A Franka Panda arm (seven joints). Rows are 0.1 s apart.
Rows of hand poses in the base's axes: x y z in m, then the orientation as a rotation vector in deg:
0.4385, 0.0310, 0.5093, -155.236, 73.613, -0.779
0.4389, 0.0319, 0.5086, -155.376, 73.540, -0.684
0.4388, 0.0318, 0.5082, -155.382, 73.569, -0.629
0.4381, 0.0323, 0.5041, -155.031, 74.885, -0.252
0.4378, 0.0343, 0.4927, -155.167, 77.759, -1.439
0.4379, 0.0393, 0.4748, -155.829, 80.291, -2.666
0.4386, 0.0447, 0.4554, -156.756, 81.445, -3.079
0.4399, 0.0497, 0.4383, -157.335, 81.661, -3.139
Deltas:
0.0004, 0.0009, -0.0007, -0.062, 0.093, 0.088
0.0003, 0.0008, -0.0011, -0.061, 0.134, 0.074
-0.0004, 0.0013, -0.0052, -0.149, 0.523, -0.796
-0.0007, 0.0033, -0.0166, -1.685, 0.521, -2.521
-0.0006, 0.0083, -0.0345, -3.560, 0.637, -3.870
0.0001, 0.0137, -0.0539, -4.884, 1.014, -4.285
0.0014, 0.0187, -0.0710, -5.454, 1.245, -4.242

